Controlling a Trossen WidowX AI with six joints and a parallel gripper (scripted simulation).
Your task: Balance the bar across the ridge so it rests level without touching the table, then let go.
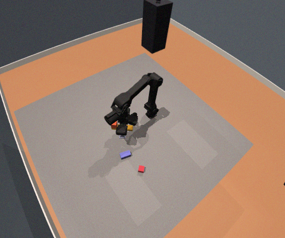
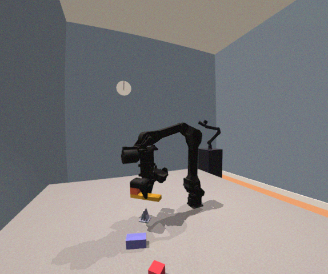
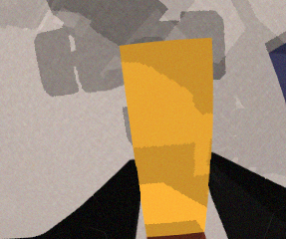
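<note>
My gripper tip is 1 cm short of the ridge, 1 cm to the left of it and 6 cm above it. The rest, counted from my gripper tip: red cube: 5 cm ahead, 26 cm to the left, 9 cm below; then bar: 3 cm ahead, 2 cm to the right, 2 cm above; then purple block: 8 cm ahead, 13 cm to the left, 9 cm below.
</note>
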